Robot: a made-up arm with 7 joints.
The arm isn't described. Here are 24 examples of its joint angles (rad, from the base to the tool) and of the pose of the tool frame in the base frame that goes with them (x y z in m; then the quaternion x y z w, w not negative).
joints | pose
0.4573 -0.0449 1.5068 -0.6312 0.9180 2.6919 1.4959 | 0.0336 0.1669 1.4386 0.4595 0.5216 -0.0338 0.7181
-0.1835 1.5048 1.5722 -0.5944 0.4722 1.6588 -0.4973 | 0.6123 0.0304 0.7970 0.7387 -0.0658 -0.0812 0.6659
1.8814 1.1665 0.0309 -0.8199 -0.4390 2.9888 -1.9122 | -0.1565 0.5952 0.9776 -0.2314 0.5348 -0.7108 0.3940
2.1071 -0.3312 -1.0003 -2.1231 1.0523 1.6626 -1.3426 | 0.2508 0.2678 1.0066 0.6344 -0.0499 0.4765 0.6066
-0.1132 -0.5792 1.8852 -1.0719 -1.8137 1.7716 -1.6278 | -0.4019 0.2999 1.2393 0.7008 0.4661 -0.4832 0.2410
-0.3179 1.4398 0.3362 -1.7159 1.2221 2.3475 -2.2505 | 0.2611 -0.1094 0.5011 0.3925 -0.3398 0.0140 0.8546
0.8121 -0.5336 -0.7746 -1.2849 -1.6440 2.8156 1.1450 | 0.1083 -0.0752 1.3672 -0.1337 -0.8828 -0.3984 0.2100
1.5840 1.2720 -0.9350 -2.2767 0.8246 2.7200 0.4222 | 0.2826 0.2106 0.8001 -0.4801 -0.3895 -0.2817 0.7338
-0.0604 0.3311 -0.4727 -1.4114 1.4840 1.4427 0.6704 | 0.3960 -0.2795 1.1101 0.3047 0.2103 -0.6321 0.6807
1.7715 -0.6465 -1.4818 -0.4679 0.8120 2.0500 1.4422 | 0.1624 -0.3843 1.3163 0.6710 0.1477 -0.5632 0.4592
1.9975 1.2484 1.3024 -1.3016 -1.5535 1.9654 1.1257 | -0.5335 0.2706 0.9752 0.2874 -0.3252 0.6697 0.6026
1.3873 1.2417 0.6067 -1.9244 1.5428 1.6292 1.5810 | -0.1219 0.3425 0.5453 -0.8438 0.4403 -0.1192 0.2827
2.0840 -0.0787 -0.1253 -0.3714 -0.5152 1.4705 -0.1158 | -0.0027 0.0307 1.5113 0.3891 -0.6403 0.2929 0.5940
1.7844 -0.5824 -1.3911 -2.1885 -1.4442 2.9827 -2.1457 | 0.3047 0.0828 1.1405 0.1807 0.3935 -0.8859 0.1661
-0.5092 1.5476 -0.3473 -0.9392 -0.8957 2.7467 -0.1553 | 0.4325 -0.3233 0.7042 -0.5022 -0.2446 0.1414 0.8173
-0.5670 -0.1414 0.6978 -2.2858 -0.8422 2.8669 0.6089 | 0.3025 0.0609 1.0912 -0.2429 -0.6008 -0.0947 0.7557
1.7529 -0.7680 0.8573 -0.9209 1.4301 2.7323 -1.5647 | -0.1359 -0.0977 1.3713 -0.9548 0.1859 -0.1198 0.1984
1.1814 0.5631 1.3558 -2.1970 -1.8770 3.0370 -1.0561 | -0.2741 0.2654 1.0306 -0.4577 0.3161 -0.4768 0.6807
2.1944 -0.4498 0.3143 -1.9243 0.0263 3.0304 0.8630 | -0.1927 0.1383 1.2903 0.6558 -0.0617 0.2783 0.6990
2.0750 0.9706 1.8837 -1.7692 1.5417 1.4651 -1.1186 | -0.4509 -0.0447 0.9979 -0.0443 -0.9418 -0.3248 0.0741
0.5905 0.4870 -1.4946 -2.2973 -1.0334 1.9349 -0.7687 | 0.3135 -0.2387 0.9938 -0.4634 0.3247 0.2044 0.7988
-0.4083 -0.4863 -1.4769 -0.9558 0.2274 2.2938 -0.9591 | -0.3942 -0.0850 1.3158 -0.6775 -0.4876 -0.4950 0.2414
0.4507 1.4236 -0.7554 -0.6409 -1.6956 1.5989 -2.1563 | 0.6161 0.2441 0.7990 -0.4582 0.6313 0.6037 0.1644
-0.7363 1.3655 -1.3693 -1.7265 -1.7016 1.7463 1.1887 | -0.0496 -0.5051 0.7781 -0.9079 0.3530 0.1976 0.1095
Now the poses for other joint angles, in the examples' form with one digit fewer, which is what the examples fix.
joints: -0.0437 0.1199 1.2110 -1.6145 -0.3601 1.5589 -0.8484
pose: 0.256 0.340 1.246 -0.060 -0.297 0.722 0.622
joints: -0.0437 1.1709 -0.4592 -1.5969 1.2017 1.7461 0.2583
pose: 0.386 -0.277 0.711 -0.078 0.330 -0.684 0.646
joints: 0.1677 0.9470 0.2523 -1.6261 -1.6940 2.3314 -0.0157
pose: 0.433 0.229 0.805 -0.357 -0.400 0.607 0.587
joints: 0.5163 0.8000 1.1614 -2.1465 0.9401 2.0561 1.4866
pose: 0.098 0.433 0.792 -0.561 0.439 -0.112 0.693
